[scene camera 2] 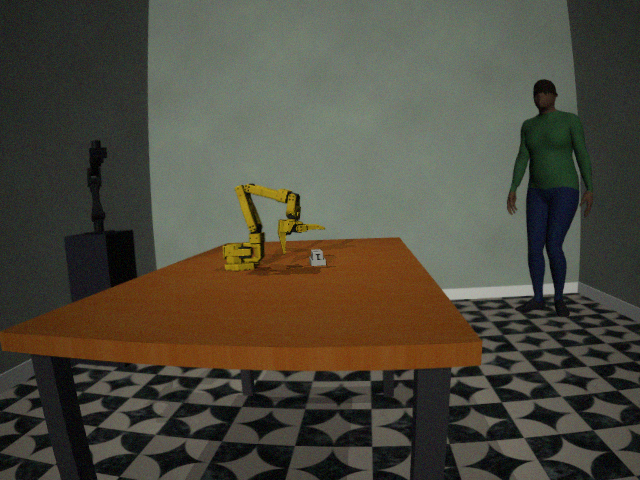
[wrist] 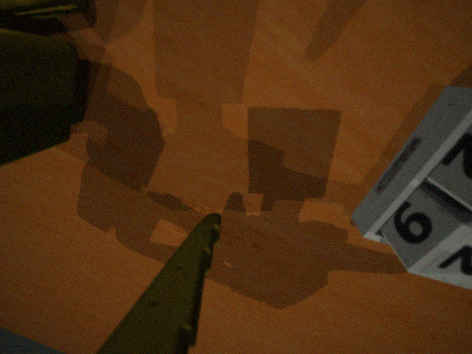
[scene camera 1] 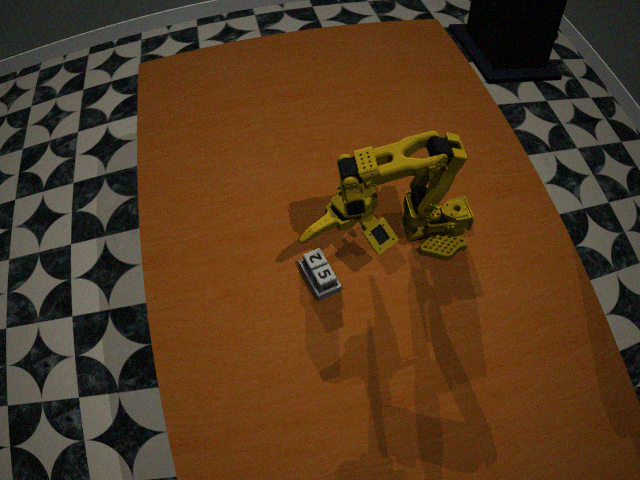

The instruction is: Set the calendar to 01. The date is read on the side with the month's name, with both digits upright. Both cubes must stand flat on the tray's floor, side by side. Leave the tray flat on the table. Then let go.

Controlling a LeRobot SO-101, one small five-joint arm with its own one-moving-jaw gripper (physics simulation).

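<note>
The grey calendar tray stands flat on the table. The month lettering on its side in the wrist view is too blurred to read. Two white cubes sit side by side in it. In scene camera 1, the upper cube shows 2 on top and the lower cube shows 5. In scene camera 2 the near cube bears a dark mark. In the wrist view a cube shows 6 on its end, with cut-off digits beside it. My gripper is wide open and empty, above the table beside the tray.
The orange table carries the yellow arm's base, to the right of the tray in scene camera 1. Arm shadows fall around the tray. A dark pedestal and a person stand beyond the table.
</note>
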